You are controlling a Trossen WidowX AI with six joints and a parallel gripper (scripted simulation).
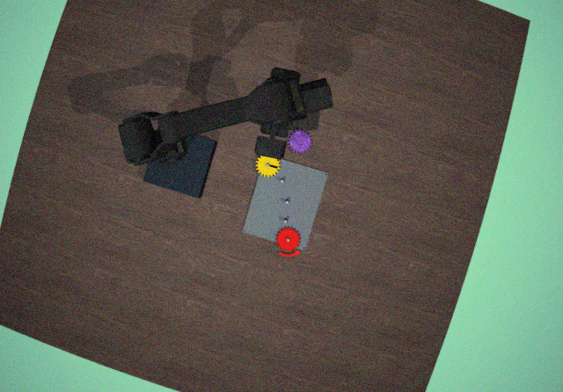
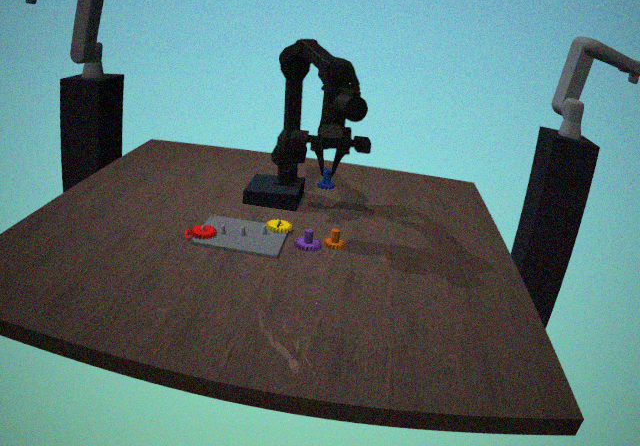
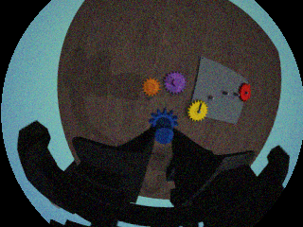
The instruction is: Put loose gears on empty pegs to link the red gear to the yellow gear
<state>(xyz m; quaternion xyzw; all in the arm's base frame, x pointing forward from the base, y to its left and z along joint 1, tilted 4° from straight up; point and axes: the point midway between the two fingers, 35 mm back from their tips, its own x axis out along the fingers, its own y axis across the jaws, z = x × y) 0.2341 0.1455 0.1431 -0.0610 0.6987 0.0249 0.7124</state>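
Now: the red gear 27 cm to the right of my gripper tip, 14 cm below it and 12 cm ahead of it. Also, from my gripper tip: blue gear (1 cm below); purple gear (14 cm below, 7 cm ahead, 2 cm to the right); orange gear (14 cm below, 4 cm to the left, 4 cm ahead).
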